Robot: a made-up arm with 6 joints.
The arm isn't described. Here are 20 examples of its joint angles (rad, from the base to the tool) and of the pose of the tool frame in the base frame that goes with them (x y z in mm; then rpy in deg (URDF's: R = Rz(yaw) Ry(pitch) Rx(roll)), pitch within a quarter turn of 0, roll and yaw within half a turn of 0).
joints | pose
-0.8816 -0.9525 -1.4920 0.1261 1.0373 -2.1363 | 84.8 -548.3 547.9 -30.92 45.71 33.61
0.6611 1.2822 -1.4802 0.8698 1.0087 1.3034 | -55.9 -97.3 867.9 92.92 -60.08 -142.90
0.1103 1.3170 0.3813 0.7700 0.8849 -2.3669 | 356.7 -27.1 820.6 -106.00 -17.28 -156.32
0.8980 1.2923 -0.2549 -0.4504 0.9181 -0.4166 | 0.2 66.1 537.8 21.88 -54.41 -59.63
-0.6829 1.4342 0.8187 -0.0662 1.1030 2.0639 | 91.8 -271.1 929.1 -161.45 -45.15 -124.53
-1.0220 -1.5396 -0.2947 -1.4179 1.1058 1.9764 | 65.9 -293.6 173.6 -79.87 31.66 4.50
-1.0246 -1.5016 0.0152 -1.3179 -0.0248 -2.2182 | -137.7 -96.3 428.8 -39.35 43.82 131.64
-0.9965 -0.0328 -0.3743 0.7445 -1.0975 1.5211 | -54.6 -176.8 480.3 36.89 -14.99 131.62
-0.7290 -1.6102 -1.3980 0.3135 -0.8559 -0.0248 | -18.3 -231.2 299.0 141.14 7.46 116.47
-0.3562 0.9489 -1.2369 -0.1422 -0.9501 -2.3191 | 51.3 -41.6 372.4 139.49 -4.10 29.74
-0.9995 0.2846 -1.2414 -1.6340 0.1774 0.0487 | 90.2 -40.4 443.4 80.06 -51.89 -163.41
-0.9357 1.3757 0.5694 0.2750 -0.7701 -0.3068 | 184.3 -238.7 427.0 177.83 19.05 69.83
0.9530 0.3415 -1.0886 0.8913 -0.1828 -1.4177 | -69.1 -72.2 531.8 140.75 23.30 -22.19
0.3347 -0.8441 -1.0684 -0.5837 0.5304 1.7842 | 216.9 -255.8 656.2 159.25 -13.43 24.27
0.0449 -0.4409 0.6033 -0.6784 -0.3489 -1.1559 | -155.8 -428.1 473.2 95.57 40.72 -49.85
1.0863 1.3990 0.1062 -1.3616 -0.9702 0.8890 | 326.9 -346.7 540.0 108.62 -54.50 -1.25
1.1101 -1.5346 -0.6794 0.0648 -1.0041 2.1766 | -14.3 -328.8 452.2 45.88 25.56 -17.45
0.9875 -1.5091 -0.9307 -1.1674 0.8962 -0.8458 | -8.9 -370.6 722.1 71.05 49.69 82.67
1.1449 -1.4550 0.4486 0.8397 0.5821 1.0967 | -489.7 -37.0 861.0 100.74 -5.53 170.06
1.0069 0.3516 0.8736 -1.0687 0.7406 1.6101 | -67.7 -99.7 610.3 -95.10 -14.34 143.21
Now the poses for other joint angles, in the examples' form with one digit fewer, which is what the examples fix.
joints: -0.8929 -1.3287 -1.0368 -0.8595 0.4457 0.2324
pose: 98 -350 377 165.0 -72.5 30.6
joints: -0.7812 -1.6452 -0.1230 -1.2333 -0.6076 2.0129
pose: -214 -28 478 -143.7 -15.8 69.1
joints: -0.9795 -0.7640 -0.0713 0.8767 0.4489 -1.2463
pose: -246 -571 432 -78.1 -5.1 73.5
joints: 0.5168 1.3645 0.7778 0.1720 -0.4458 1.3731
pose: 289 -232 636 72.0 -28.1 -45.2
